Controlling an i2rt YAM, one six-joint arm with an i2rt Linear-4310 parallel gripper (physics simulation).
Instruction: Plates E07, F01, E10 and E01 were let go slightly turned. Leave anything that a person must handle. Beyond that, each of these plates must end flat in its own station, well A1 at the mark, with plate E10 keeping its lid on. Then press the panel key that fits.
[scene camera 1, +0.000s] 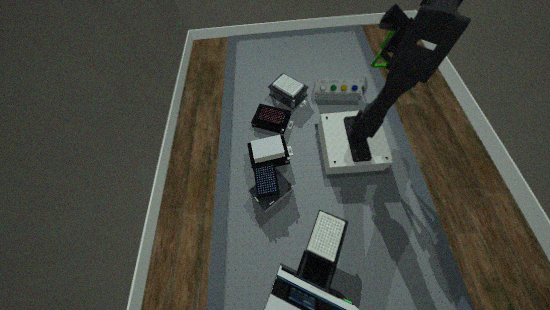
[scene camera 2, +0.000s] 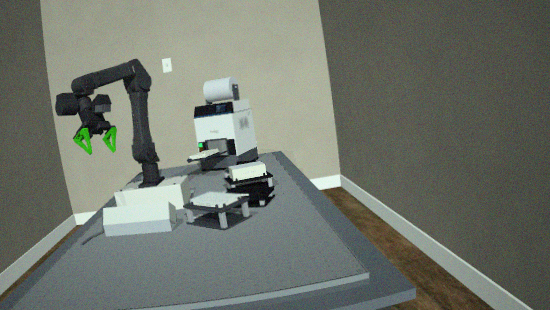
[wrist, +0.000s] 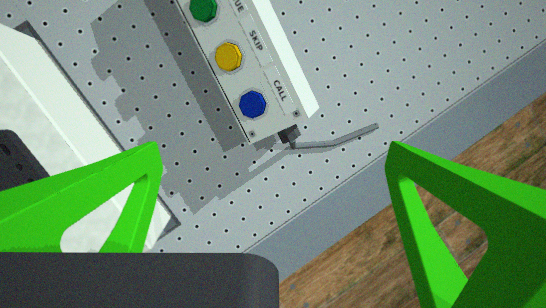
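Observation:
My gripper (scene camera 2: 102, 152) (wrist: 273, 154) is open and empty, high beside the key panel (scene camera 1: 337, 98) (scene camera 2: 139, 220) (wrist: 271, 120). The panel has a white key (scene camera 1: 322, 88), a green key (scene camera 1: 333, 88) (wrist: 203, 8), a yellow key (scene camera 1: 344, 88) (wrist: 228, 56) and a blue key (scene camera 1: 354, 88) (wrist: 252, 104); SKIP and CALL labels show by the last two. A white plate (scene camera 1: 288, 84) (scene camera 2: 220, 199), a red-welled black plate (scene camera 1: 271, 115) and a white-topped plate (scene camera 1: 267, 148) (scene camera 2: 247, 171) sit on stations. A blue-welled plate (scene camera 1: 266, 180) lies askew over its turned station (scene camera 1: 272, 202). Plate names are unreadable.
A white-welled plate (scene camera 1: 327, 234) (scene camera 2: 206, 154) lies on the tray of the white instrument (scene camera 2: 215, 127). The arm's white base box (scene camera 1: 332, 145) (scene camera 2: 175, 192) stands between panel and instrument. A grey cable (wrist: 340, 141) leaves the panel's end near the table edge.

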